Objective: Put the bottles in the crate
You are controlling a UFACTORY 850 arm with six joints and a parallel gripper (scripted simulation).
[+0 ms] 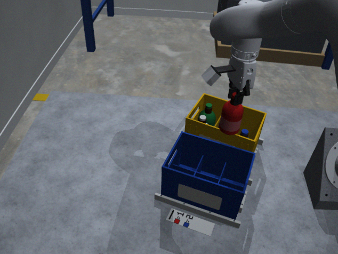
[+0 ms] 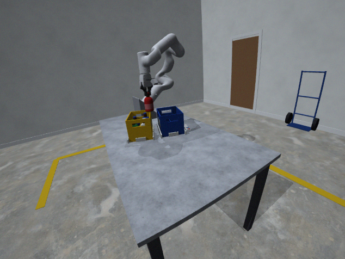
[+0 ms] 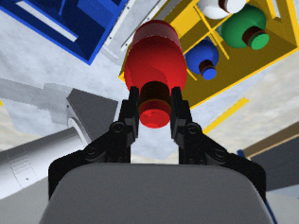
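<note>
The red-label bottle is 7 cm below my hand. Round my hand: white-capped bottle (25 cm below, 9 cm to the right, 9 cm ahead); blue crate (25 cm below, 14 cm to the left, 7 cm ahead); yellow crate (25 cm below, 10 cm to the right, 1 cm behind).
</note>
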